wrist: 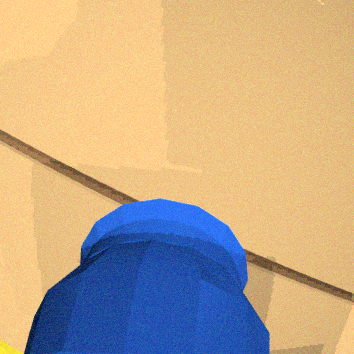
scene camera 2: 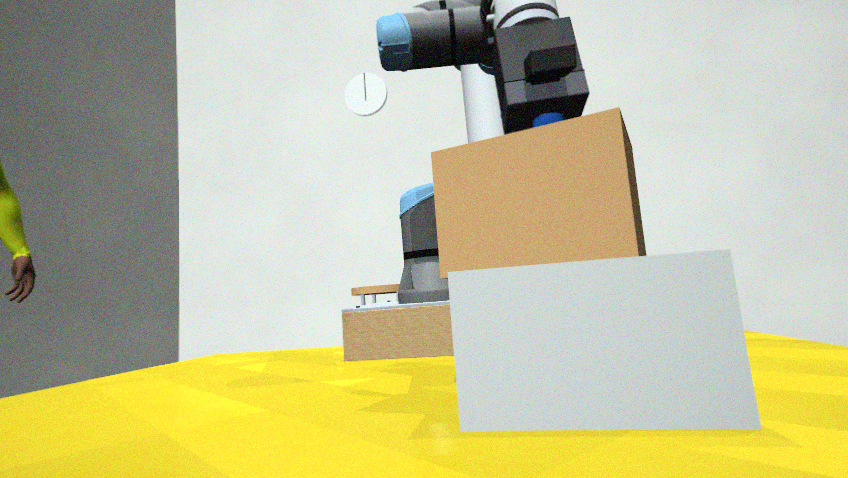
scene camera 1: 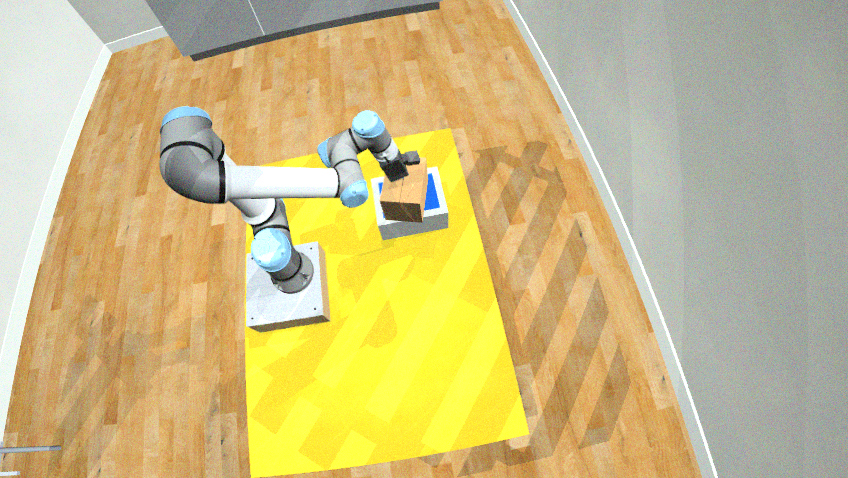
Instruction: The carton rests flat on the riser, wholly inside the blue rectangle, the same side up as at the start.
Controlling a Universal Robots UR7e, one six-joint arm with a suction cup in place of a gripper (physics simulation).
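The brown carton is over the riser, seam side up. It stands askew to the blue rectangle, covers most of it and reaches over its left and front edges in scene camera 1. In scene camera 2 its lower left corner shows just past the riser's side. Whether its underside touches the riser cannot be told. My suction cup is shut on the carton's top near the seam. The black tool head hides the cup in scene camera 1.
A yellow mat lies under the riser. The robot's base block stands left of the riser in both scene views. Grey cabinets stand at the back. A person's arm shows at the left edge of scene camera 2.
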